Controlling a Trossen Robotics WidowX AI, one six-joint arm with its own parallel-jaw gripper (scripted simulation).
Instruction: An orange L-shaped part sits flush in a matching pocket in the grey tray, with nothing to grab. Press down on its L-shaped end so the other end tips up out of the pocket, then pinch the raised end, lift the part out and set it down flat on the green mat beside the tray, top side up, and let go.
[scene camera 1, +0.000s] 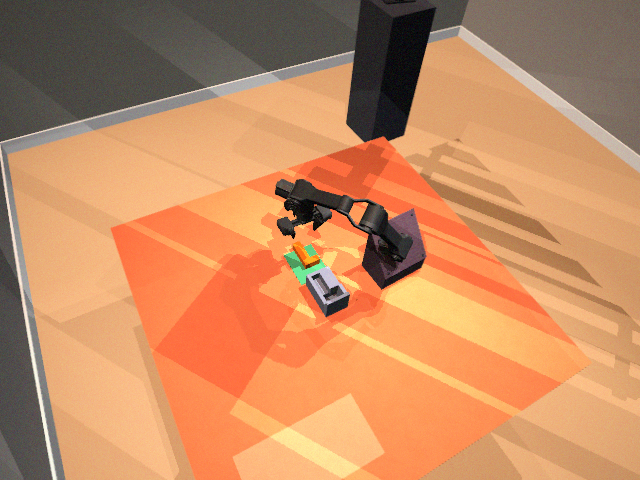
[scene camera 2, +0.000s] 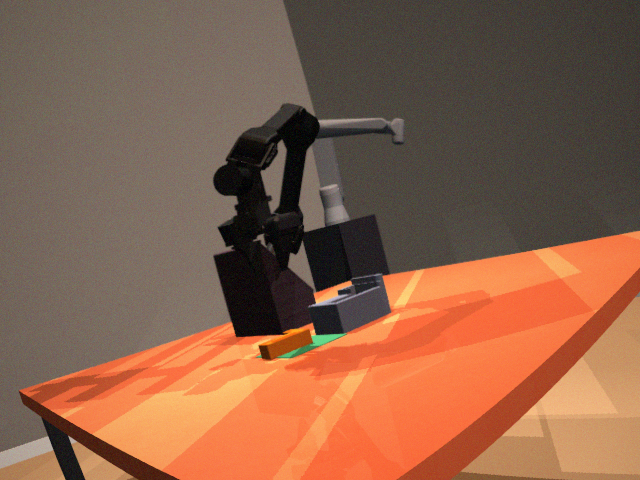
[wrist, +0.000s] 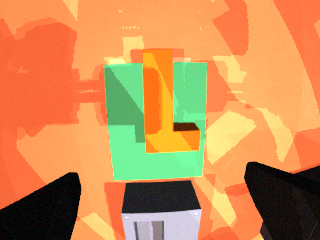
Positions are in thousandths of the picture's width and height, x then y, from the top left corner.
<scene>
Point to my gripper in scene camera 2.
424, 570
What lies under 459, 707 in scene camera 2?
An orange L-shaped part.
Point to an orange L-shaped part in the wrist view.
At 505, 565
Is my gripper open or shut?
Open.
</scene>
